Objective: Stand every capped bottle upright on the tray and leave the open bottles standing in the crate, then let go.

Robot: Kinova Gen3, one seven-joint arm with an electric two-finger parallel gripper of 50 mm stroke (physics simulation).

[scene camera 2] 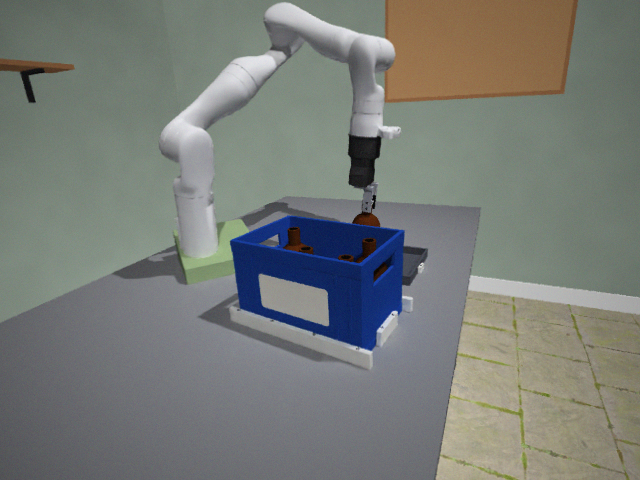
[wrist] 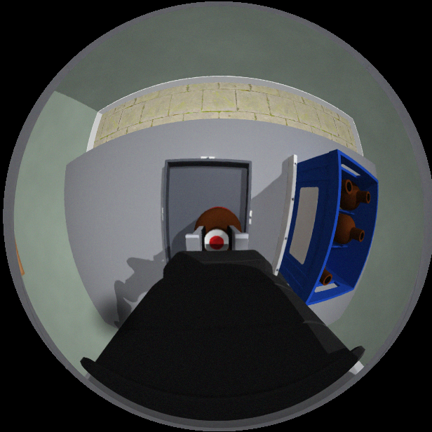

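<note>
My gripper is shut on a brown capped bottle, at its neck below the white and red cap. The bottle is upright at the dark tray; its base is hidden, so I cannot tell whether it touches the tray floor. The blue crate holds several open brown bottles, among them one at the left, one at the right and one in the middle of the wrist view. Their lower parts are hidden by the crate walls.
White rails stand along the crate's base. The arm's green base block is left of the crate in the scene view. The grey table's edge runs along the right, with the tiled floor beyond it.
</note>
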